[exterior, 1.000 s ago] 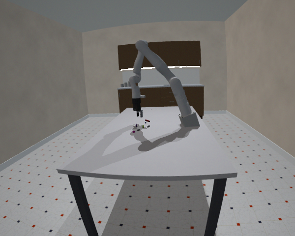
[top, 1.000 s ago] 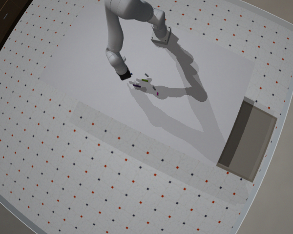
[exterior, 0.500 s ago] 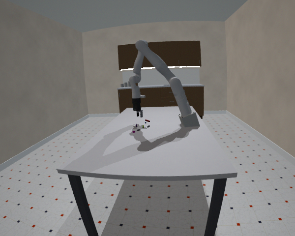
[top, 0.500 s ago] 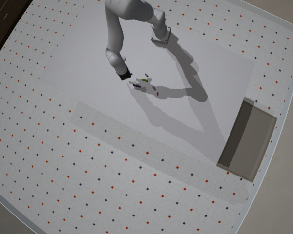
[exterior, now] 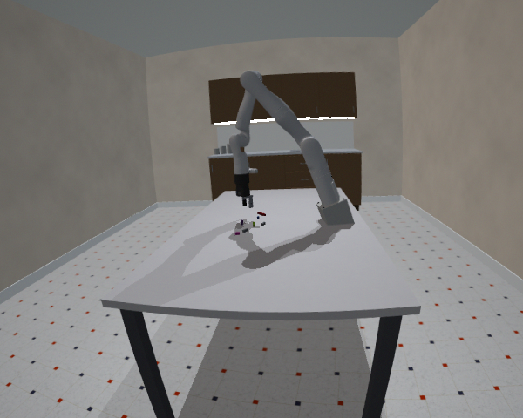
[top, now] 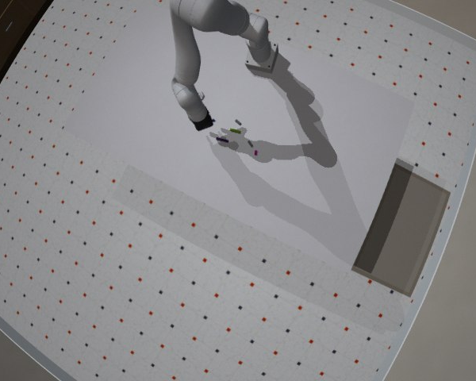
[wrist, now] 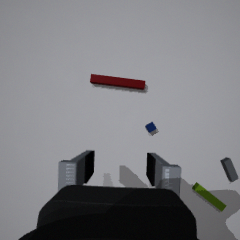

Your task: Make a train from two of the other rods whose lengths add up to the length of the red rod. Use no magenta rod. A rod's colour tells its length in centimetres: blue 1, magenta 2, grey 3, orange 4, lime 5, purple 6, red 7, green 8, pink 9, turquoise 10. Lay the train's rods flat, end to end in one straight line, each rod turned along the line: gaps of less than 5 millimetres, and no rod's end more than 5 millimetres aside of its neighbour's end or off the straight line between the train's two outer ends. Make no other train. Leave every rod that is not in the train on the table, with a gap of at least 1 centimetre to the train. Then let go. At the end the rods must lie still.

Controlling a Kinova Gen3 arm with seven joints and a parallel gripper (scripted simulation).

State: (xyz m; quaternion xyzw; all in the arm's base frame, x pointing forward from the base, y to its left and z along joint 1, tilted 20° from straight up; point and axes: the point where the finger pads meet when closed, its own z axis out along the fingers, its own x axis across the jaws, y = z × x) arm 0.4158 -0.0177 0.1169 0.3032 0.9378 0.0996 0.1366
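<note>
Now: hand 5 cm past the blue rod, 1 cm to the left of it and 8 cm above it. Also, from my hand: purple rod: 9 cm to the left, 8 cm below; lime rod: 7 cm behind, 11 cm to the left, 8 cm below; red rod: 5 cm behind, 8 cm to the right, 8 cm below.
</note>
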